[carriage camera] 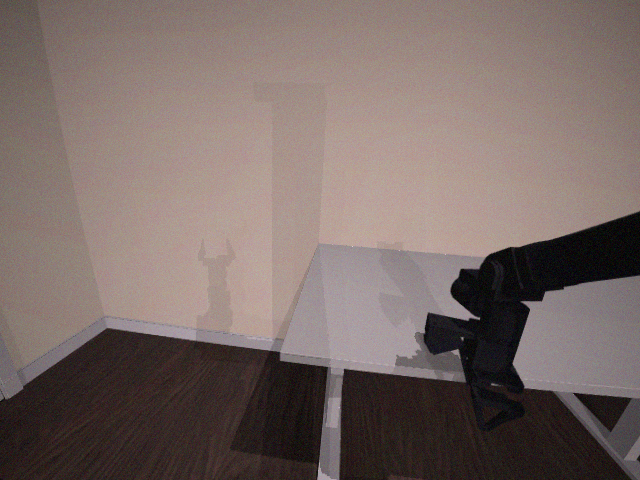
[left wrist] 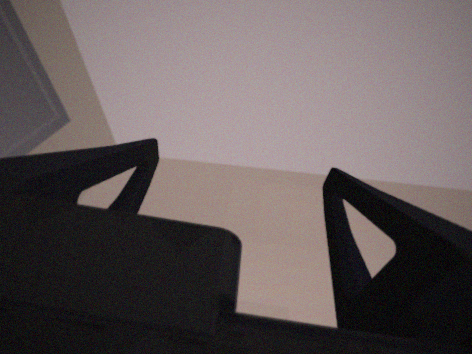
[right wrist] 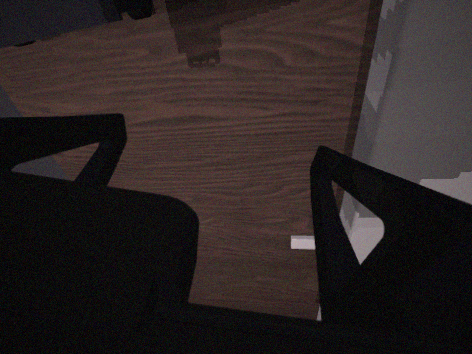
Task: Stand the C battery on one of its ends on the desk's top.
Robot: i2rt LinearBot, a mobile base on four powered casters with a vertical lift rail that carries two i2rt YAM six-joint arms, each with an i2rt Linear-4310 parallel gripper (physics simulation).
The pictures show: the left gripper, the right gripper and a white desk.
The right gripper also shows in the right wrist view.
